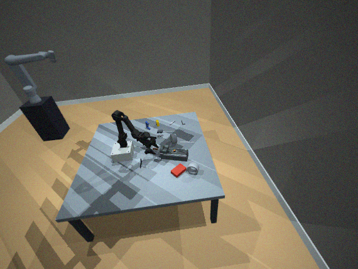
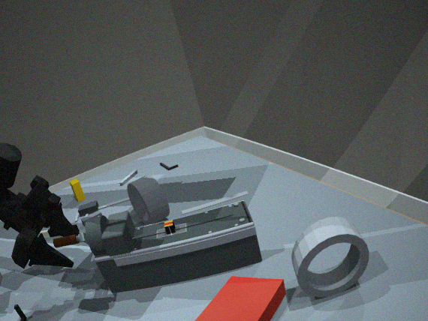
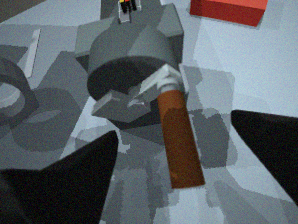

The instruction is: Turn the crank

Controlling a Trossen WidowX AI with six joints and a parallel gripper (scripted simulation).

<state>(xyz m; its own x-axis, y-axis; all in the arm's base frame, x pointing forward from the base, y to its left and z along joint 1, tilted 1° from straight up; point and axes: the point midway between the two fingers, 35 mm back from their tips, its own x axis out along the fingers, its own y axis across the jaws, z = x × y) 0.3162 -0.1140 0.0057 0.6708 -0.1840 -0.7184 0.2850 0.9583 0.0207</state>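
Right now my gripper tip is 30 mm below the brown handle and 10 mm past it. Round my gripper tip: yellow block 570 mm to the left, 50 mm below, 10 mm behind; blue clamp 520 mm to the left, 130 mm behind, 30 mm below; red pointer 170 mm ahead, 30 mm to the right.
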